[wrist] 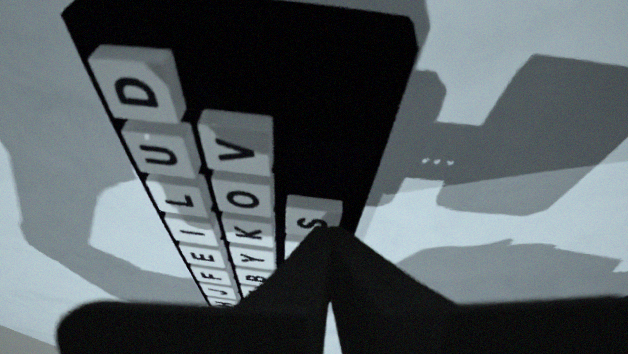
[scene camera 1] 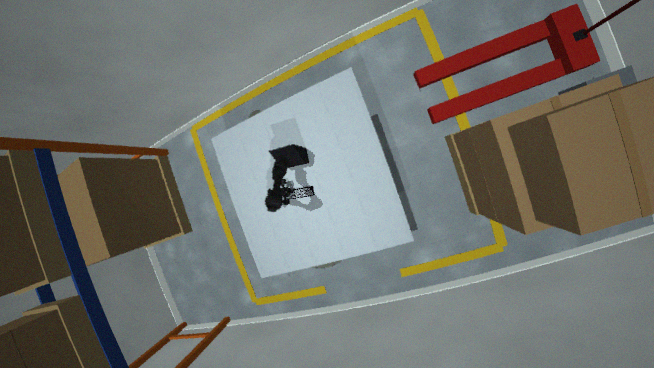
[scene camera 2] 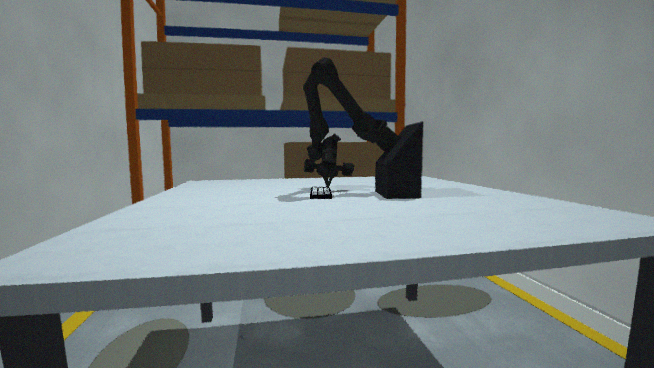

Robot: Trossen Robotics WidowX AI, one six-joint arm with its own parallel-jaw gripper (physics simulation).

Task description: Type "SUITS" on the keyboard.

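Frame: origin at the arm's base, x back, y up, z left, level; centimetres.
Seen in the pictures: gripper, fingertip midpoint: (wrist: 327,239) (scene camera 1: 294,190) (scene camera 2: 327,187); arm's base, link origin: (scene camera 1: 281,158) (scene camera 2: 393,144).
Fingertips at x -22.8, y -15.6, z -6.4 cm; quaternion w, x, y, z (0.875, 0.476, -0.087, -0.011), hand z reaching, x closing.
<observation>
Pixels of each thing's top centre, then the offset from my fingertips to it. Level surfaces: height alone.
- black keyboard, top centre: (wrist: 255,274) (scene camera 2: 320,189) (scene camera 1: 299,193) dx -3.3, dy -0.1, dz +3.6 cm
- S key, top centre: (wrist: 311,224) dx -0.4, dy -0.2, dz -0.6 cm
- U key, top centre: (wrist: 160,156) dx -4.0, dy -0.1, dz -3.8 cm
- I key, top centre: (wrist: 191,232) dx -4.8, dy -0.1, dz +0.2 cm
- white table, surface height: dy -1.9 cm
The black keyboard (scene camera 1: 303,192) (scene camera 2: 321,196) (wrist: 320,75) lies on the table with white letter keys in three rows. In the wrist view the S key (wrist: 311,221) is at the near end of the right row, the U key (wrist: 162,156) is in the left row below D, and the I key (wrist: 192,233) is farther along that row. The T key does not show there. My gripper (scene camera 2: 328,186) (wrist: 327,239) is shut and empty, pointing down. Its tips overlap the lower right edge of the S key in the wrist view; I cannot tell whether they touch it. The fingers hide keys behind S.
The white table (scene camera 1: 350,210) (scene camera 2: 200,235) bears the arm's black base (scene camera 1: 292,156) (scene camera 2: 402,170). On the floor stand a red pallet jack (scene camera 1: 575,40) and cardboard boxes (scene camera 1: 595,165). A shelf rack (scene camera 1: 75,250) (scene camera 2: 132,150) holds more boxes.
</observation>
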